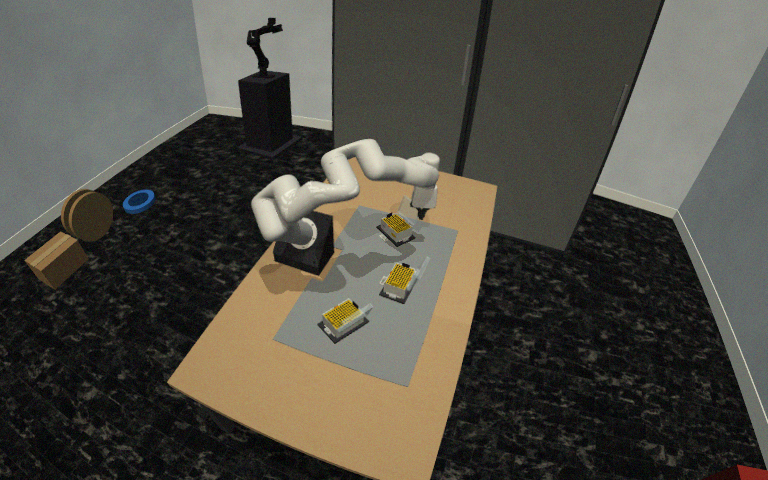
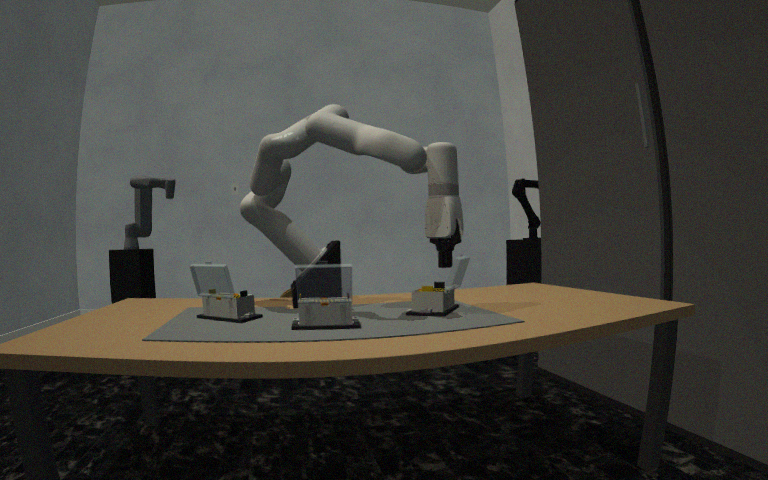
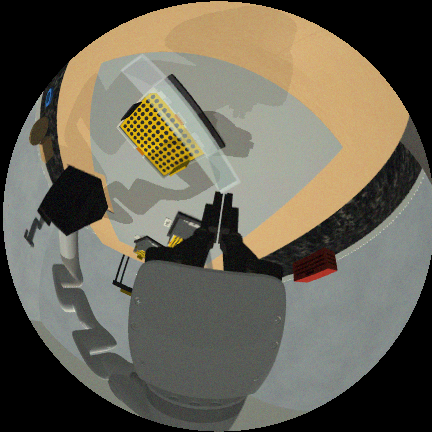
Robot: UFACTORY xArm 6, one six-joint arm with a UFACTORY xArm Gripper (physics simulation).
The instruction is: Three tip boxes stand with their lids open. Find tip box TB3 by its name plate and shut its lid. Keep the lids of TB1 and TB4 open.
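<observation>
Three tip boxes with yellow racks stand with lids raised; their name plates are too small to read. The far box has a clear lid tilted back past upright. My gripper is shut and empty, fingers down, close to that lid's upper edge; whether they touch is unclear. The middle box has an upright lid. The near box has its lid leaning back.
The boxes stand on a grey mat on the wooden table. My arm's black base stands at the mat's side. A tall dark cabinet stands behind the table's far end.
</observation>
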